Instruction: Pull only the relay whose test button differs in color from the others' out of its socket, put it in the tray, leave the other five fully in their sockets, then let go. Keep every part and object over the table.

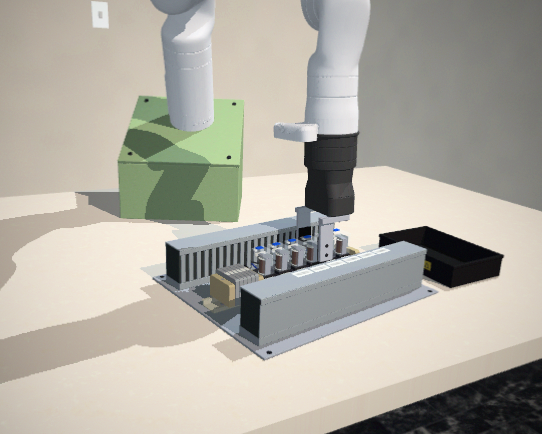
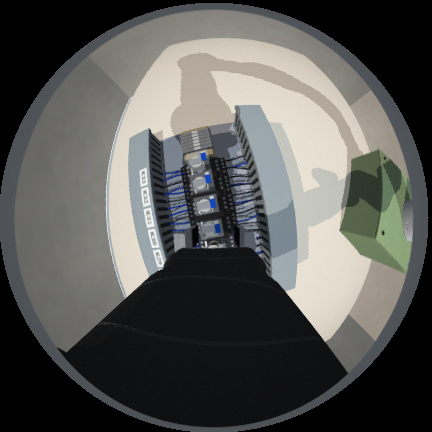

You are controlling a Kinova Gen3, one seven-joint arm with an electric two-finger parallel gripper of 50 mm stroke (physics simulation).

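My gripper is open and points down, with its fingers low on either side of the fifth relay, counted from the terminal blocks. That relay is mostly hidden by the near finger and the gripper body, and its button does not show. The first relay, second relay, third relay and fourth relay stand upright in the row with blue buttons. The end relay also has a blue button. The black tray stands right of the panel.
A grey slotted duct runs behind the row and a labelled grey duct runs in front. Terminal blocks stand at the row's near-left end. A green box stands at the back left.
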